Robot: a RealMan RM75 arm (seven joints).
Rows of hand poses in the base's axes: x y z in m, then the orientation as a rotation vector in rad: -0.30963 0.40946 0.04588 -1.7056 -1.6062 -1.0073; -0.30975 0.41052 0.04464 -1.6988 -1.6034 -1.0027; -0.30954 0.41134 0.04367 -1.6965 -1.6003 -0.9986; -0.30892 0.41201 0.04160 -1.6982 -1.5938 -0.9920; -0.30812 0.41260 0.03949 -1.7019 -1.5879 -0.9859; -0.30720 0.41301 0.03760 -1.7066 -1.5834 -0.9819; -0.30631 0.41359 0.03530 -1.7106 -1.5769 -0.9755; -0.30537 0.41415 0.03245 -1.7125 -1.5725 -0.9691; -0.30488 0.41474 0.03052 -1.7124 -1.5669 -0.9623; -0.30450 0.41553 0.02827 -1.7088 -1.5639 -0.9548; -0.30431 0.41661 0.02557 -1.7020 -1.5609 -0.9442; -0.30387 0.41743 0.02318 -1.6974 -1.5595 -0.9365; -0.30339 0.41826 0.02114 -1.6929 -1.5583 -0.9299; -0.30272 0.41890 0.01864 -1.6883 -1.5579 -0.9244; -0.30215 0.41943 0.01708 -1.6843 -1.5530 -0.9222; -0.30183 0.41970 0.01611 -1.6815 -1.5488 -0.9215
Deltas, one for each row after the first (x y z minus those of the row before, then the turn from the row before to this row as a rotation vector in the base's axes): -0.00012 0.00106 -0.00124 0.0044 0.0049 0.0052; 0.00021 0.00082 -0.00097 0.0022 0.0045 0.0020; 0.00062 0.00067 -0.00207 0.0013 0.0078 -0.0007; 0.00080 0.00059 -0.00211 -0.0001 0.0071 -0.0020; 0.00092 0.00041 -0.00189 -0.0010 0.0049 -0.0030; 0.00089 0.00058 -0.00230 0.0000 0.0076 -0.0023; 0.00094 0.00056 -0.00285 0.0000 0.0066 -0.0004; 0.00049 0.00059 -0.00193 0.0017 0.0076 0.0007; 0.00038 0.00079 -0.00225 0.0021 0.0068 0.0040; 0.00019 0.00108 -0.00270 0.0031 0.0091 0.0072; 0.00044 0.00082 -0.00239 0.0016 0.0062 0.0052; 0.00048 0.00083 -0.00204 0.0017 0.0053 0.0049; 0.00067 0.00064 -0.00250 0.0015 0.0041 0.0048; 0.00057 0.00053 -0.00156 0.0047 0.0044 0.0018; 0.00032 0.00027 -0.00097 0.0040 0.0029 0.0007
